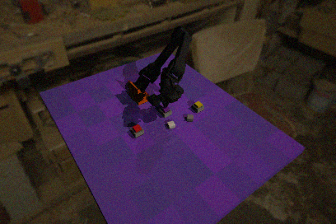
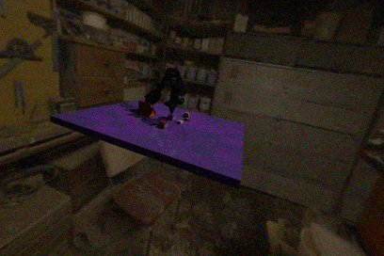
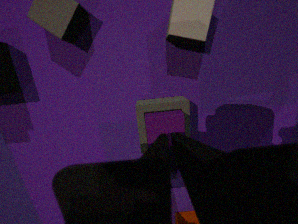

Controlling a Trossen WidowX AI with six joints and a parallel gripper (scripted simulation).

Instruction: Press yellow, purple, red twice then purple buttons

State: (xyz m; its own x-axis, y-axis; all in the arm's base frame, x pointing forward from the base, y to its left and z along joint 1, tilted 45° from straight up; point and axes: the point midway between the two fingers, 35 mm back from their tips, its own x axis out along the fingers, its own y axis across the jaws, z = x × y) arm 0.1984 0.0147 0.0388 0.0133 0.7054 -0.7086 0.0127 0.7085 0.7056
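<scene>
Now: gripper tip 170 mm to the right of the yellow button, 70 mm short of it and 20 mm above it. Also, from my gripper tip: grey block (110 mm ahead, 80 mm to the left, 40 mm below); white block (90 mm ahead, 40 mm below, 30 mm to the right); purple button (20 mm below).
</scene>
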